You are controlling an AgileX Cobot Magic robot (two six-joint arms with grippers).
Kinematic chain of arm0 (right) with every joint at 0, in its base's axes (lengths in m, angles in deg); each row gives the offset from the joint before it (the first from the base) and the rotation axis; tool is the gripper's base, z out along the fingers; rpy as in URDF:
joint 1: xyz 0 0 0.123 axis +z
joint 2: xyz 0 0 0 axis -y
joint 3: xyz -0.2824 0 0.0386 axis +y
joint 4: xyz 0.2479 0 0.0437 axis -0.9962 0 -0.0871
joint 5: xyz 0 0 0 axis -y
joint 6: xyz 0.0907 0 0.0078 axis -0.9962 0 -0.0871
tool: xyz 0 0 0 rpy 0 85 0
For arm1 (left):
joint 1: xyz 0 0 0.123 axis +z
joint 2: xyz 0 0 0 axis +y
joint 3: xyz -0.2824 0 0.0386 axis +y
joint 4: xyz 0.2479 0 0.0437 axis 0.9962 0 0.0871
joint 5: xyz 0 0 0 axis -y
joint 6: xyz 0.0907 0 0.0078 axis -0.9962 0 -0.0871
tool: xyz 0 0 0 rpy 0 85 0
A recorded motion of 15 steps. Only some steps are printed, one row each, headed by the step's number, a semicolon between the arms.
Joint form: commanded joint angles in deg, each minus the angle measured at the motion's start. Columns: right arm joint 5, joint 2, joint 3, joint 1, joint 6, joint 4; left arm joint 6, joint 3, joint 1, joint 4, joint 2, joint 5.
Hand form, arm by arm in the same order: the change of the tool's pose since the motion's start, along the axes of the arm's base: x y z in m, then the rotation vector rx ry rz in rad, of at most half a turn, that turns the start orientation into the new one. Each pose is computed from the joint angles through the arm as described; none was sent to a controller.
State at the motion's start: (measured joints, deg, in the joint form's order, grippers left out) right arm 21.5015 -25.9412 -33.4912 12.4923 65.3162 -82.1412; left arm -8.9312 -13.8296 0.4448 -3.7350 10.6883 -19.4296
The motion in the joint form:
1: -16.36 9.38 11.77 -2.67 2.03 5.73; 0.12 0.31 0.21 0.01 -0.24 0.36
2: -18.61 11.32 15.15 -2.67 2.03 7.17; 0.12 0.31 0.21 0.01 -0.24 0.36
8: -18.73 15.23 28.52 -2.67 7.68 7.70; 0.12 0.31 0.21 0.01 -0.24 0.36
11: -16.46 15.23 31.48 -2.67 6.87 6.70; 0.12 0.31 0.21 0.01 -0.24 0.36
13: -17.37 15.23 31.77 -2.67 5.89 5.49; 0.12 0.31 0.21 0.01 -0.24 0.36
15: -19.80 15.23 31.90 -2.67 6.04 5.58; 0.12 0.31 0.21 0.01 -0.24 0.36
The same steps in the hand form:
1: -0.0173 0.0185 -0.0558 -0.2025 0.0645 0.2010; -0.0002 0.0003 -0.0010 -0.0019 -0.0050 0.0045
2: -0.0194 0.0217 -0.0737 -0.2371 0.0938 0.2362; -0.0002 0.0003 -0.0010 -0.0019 -0.0050 0.0045
8: -0.0185 0.0220 -0.1479 -0.3534 0.2590 0.2410; -0.0002 0.0003 -0.0010 -0.0019 -0.0050 0.0045
11: -0.0176 0.0186 -0.1648 -0.3204 0.3070 0.2133; -0.0002 0.0003 -0.0010 -0.0019 -0.0050 0.0045
13: -0.0177 0.0200 -0.1670 -0.2843 0.3146 0.2340; -0.0002 0.0003 -0.0010 -0.0019 -0.0050 0.0045
15: -0.0182 0.0237 -0.1687 -0.2930 0.3210 0.2761; -0.0002 0.0003 -0.0010 -0.0019 -0.0050 0.0045

